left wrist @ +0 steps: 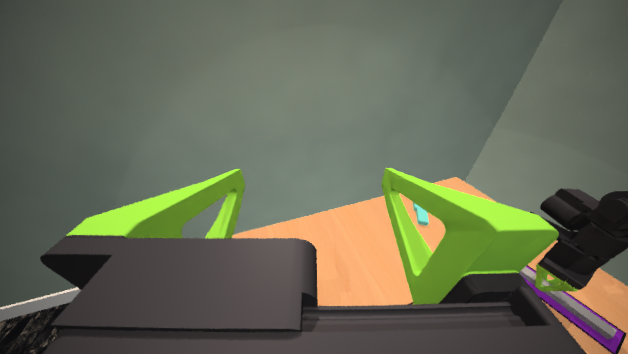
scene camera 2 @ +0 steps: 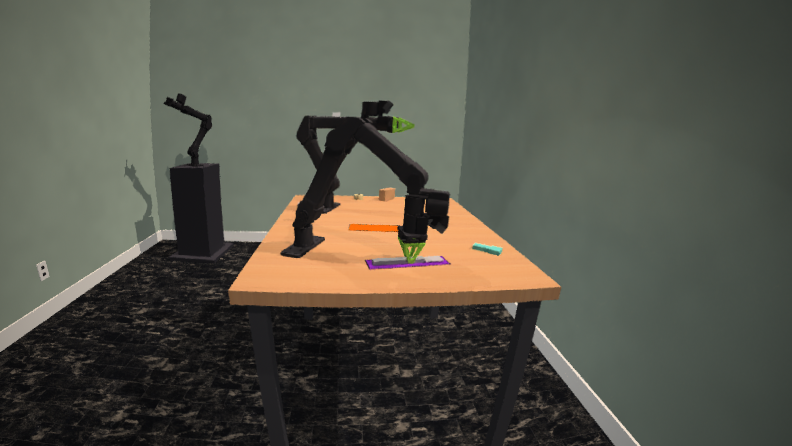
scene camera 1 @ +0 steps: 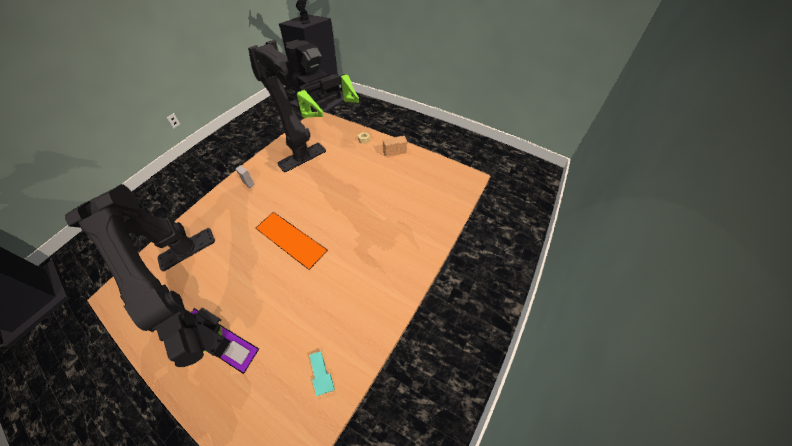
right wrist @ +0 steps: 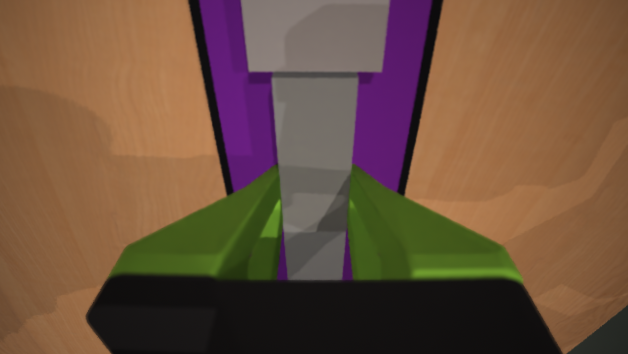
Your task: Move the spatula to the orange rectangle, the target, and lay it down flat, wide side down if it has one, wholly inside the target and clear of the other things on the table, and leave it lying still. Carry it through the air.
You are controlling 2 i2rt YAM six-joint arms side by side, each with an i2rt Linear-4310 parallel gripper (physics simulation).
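Places are measured from the left arm's base along level axes (x ahead, y left, z up), in centimetres.
Pixels of known places: left gripper, fingertip midpoint: point(left wrist: 313, 176) point(scene camera 2: 412, 125) point(scene camera 1: 341, 107); right gripper, fingertip midpoint: point(left wrist: 540, 286) point(scene camera 2: 409, 262) point(right wrist: 315, 177); left arm's base, origin of the base link: point(scene camera 2: 327, 208) point(scene camera 1: 302, 157); right arm's base, origin of the base link: point(scene camera 2: 304, 247) point(scene camera 1: 186, 249).
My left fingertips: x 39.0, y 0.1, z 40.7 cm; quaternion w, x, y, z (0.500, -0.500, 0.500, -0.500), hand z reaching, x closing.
Ahead of a thing's pixels: the offset from my left fingertips to its top centre. "spot": to the spot under its first point.
The grey spatula @[dx +10.0, dy -55.3, dz -39.3 cm] point(scene camera 1: 237, 352) point(scene camera 2: 435, 258) point(left wrist: 590, 321) point(right wrist: 315, 120), with a wide blade and a narrower handle, lies flat on a purple rectangle @[spot: dx +11.4, dy -51.2, dz -40.6 cm] point(scene camera 1: 231, 334) point(right wrist: 385, 95). My right gripper point(scene camera 2: 411, 260) point(right wrist: 315, 177) points down and is shut on the spatula's handle, behind the blade; in scene camera 1 my arm hides its fingertips and much of the handle. The orange rectangle @[spot: dx -5.0, dy -22.4, dz -40.6 cm] point(scene camera 1: 291, 240) point(scene camera 2: 372, 227) lies near the middle of the table, apart from the spatula. My left gripper point(scene camera 1: 339, 108) point(scene camera 2: 412, 125) point(left wrist: 313, 176) is open and empty, high above the table's far end.
A teal paddle-shaped thing @[dx +34.7, dy -36.2, dz -39.2 cm] point(scene camera 1: 321, 373) point(scene camera 2: 487, 248) point(left wrist: 422, 215) lies to the right of the purple rectangle in scene camera 1. A small grey block @[dx -39.8, dy -23.8, dz -33.1 cm] point(scene camera 1: 244, 176) stands between the arm bases. A tan block @[dx -17.0, dy +31.3, dz -34.7 cm] point(scene camera 1: 394, 145) point(scene camera 2: 386, 193) and a pale ring @[dx -31.6, dy +26.2, dz -38.2 cm] point(scene camera 1: 363, 137) point(scene camera 2: 358, 196) are at the far end.
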